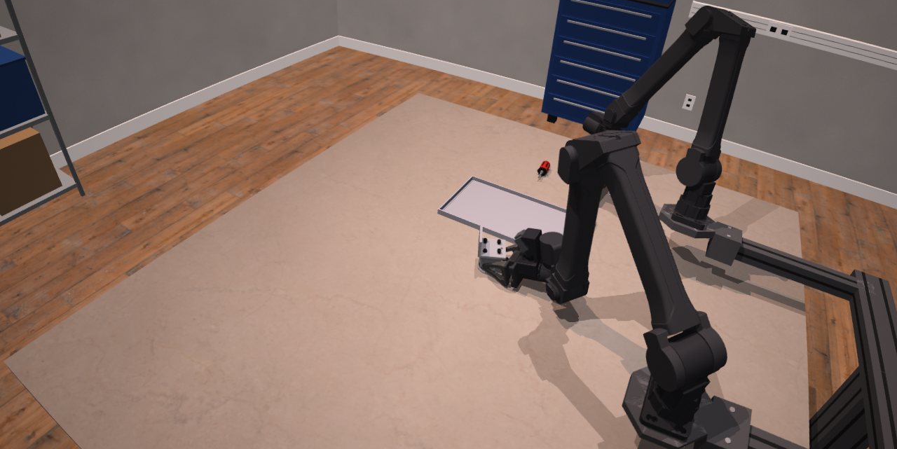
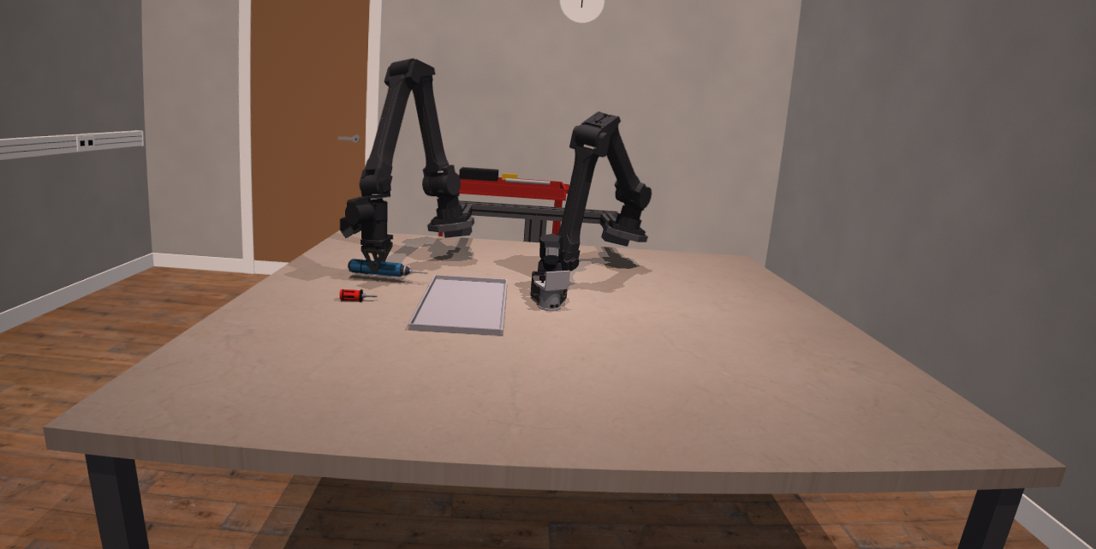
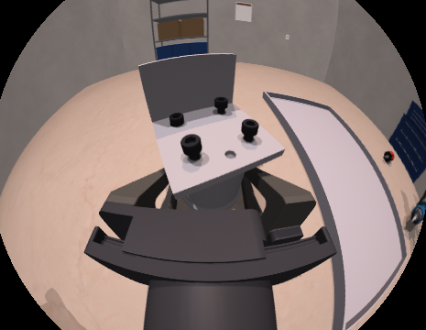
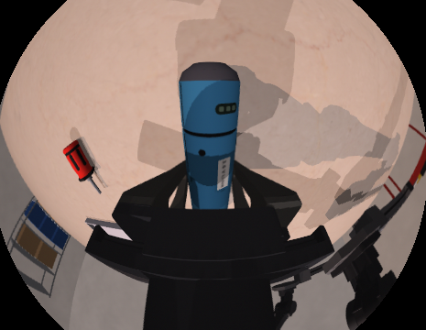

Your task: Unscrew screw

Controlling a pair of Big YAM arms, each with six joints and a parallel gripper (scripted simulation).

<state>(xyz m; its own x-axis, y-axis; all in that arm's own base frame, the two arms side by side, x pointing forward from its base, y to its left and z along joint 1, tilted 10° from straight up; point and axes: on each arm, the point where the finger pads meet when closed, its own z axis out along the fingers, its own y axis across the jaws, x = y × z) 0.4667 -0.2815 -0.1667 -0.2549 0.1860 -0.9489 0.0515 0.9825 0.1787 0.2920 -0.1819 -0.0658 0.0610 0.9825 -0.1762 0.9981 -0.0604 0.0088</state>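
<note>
Right now my left hand is 1 cm below the joint module. The rest, counted from my left hand: flat grey tray: 23 cm to the right, 2 cm below; red-handled screwdriver: 51 cm to the right, 1 cm below; grey l-shaped bracket: 5 cm above.
</note>
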